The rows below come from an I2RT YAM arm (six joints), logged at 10 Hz.
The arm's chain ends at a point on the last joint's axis. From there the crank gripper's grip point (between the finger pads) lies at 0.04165 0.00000 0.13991 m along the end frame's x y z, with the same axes.
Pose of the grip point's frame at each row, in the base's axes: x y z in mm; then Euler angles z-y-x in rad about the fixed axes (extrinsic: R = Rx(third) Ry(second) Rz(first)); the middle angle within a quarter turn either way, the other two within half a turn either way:
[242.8 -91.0 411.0 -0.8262 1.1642 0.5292]
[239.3 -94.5 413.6 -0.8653 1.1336 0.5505]
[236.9 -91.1 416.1 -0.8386 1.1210 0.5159]
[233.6 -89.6 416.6 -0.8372 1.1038 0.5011]
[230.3 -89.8 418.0 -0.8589 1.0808 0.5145]
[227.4 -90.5 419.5 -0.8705 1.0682 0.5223]
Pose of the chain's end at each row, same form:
[103.1 -49.7 401.1 -0.8262 1.1642 0.5292]
[101.1 -49.3 400.6 -0.8653 1.1336 0.5505]
[98.8 -46.5 400.3 -0.8386 1.1210 0.5159]
[96.1 -44.2 398.1 -0.8372 1.1038 0.5011]
[94.0 -41.8 397.1 -0.8589 1.0808 0.5145]
[91.9 -41.0 397.4 -0.8705 1.0682 0.5223]

